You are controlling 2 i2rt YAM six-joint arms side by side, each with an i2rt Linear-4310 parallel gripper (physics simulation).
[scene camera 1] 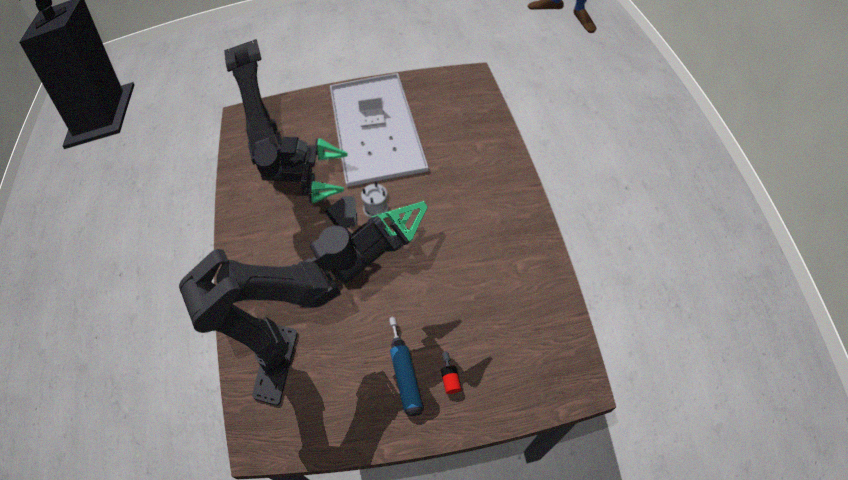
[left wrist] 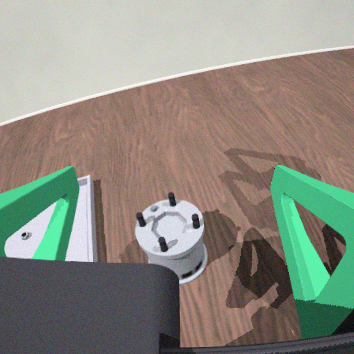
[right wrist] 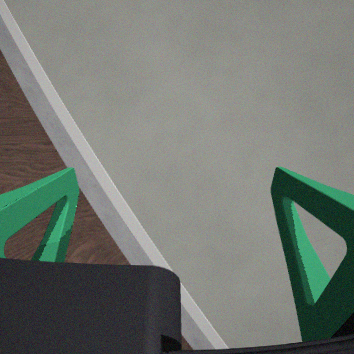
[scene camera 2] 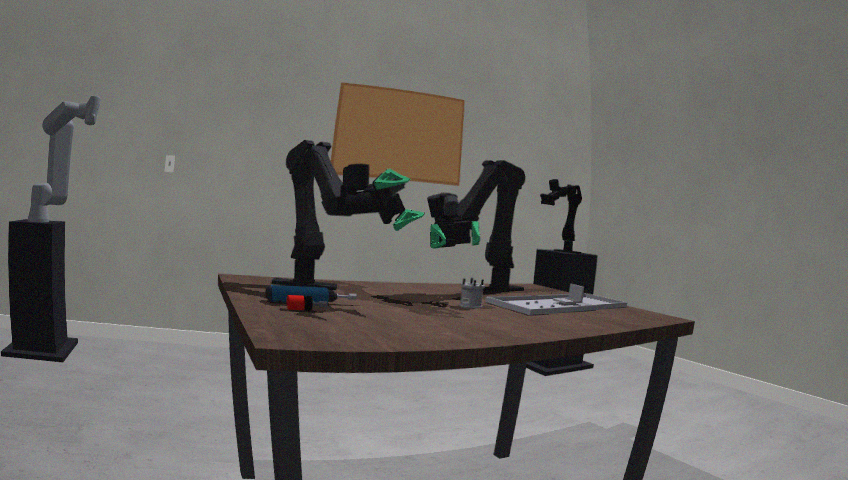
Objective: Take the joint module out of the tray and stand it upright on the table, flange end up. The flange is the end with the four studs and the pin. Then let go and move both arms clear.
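Pixels of known places: left gripper, fingertip midpoint: (scene camera 1: 345, 171) (left wrist: 174, 176) (scene camera 2: 462, 240); right gripper, fingertip midpoint: (scene camera 1: 417, 206) (right wrist: 174, 178) (scene camera 2: 416, 197); left arm's base, origin of the base link: (scene camera 2: 499, 290); right arm's base, origin of the base link: (scene camera 1: 275, 365) (scene camera 2: 303, 285).
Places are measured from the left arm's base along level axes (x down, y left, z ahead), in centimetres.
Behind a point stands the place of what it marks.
Note:
The joint module (scene camera 1: 374, 200) @[x -6.1, y -36.7, z 18.9 cm] (scene camera 2: 471, 295) @[x -3.4, y -37.0, z 21.5 cm] (left wrist: 172, 235) @[x -5.4, y -34.6, z 18.8 cm], a light grey cylinder, stands upright on the table (scene camera 1: 493, 249) @[x 0.0, y -59.3, z 39.3 cm] (scene camera 2: 416, 333) @[x 0.0, y -72.2, z 40.1 cm] (left wrist: 165, 125) @[x 0.0, y -45.5, z 42.9 cm] beside the tray (scene camera 1: 387, 176) @[x -1.0, y -27.5, z 26.5 cm] (scene camera 2: 538, 309) @[x -1.4, y -27.6, z 37.7 cm] (left wrist: 89, 220) @[x -1.6, y -28.0, z 28.9 cm]. Its flange is up, with four dark studs and a small pin. My left gripper (scene camera 1: 345, 171) @[x -17.3, y -33.9, z 13.6 cm] (scene camera 2: 455, 237) @[x -17.3, y -33.9, z 13.6 cm] (left wrist: 174, 176) @[x -17.3, y -33.9, z 13.6 cm] is open and empty, above the table and apart from the module. My right gripper (scene camera 2: 415, 196) @[x -27.3, y -57.5, z 20.1 cm] (right wrist: 174, 178) @[x -27.3, y -57.5, z 20.1 cm] is open and empty, high above the table; in scene camera 1 its green fingers overlap near the module's lower edge.
A blue screwdriver-like tool (scene camera 1: 405, 377) @[x -4.1, y -80.1, z 4.8 cm] (scene camera 2: 306, 293) @[x -2.8, y -78.9, z 7.3 cm] and a short red and black tool (scene camera 1: 451, 379) @[x -3.4, y -85.0, z 13.2 cm] (scene camera 2: 299, 302) @[x -2.1, y -85.4, z 15.0 cm] lie on the table. A small grey bracket (scene camera 1: 371, 113) @[x -1.6, y -3.5, z 32.7 cm] (scene camera 2: 575, 293) @[x -3.5, y -1.8, z 33.3 cm] and several small dark pieces sit in the tray. The two arms reach in close together.

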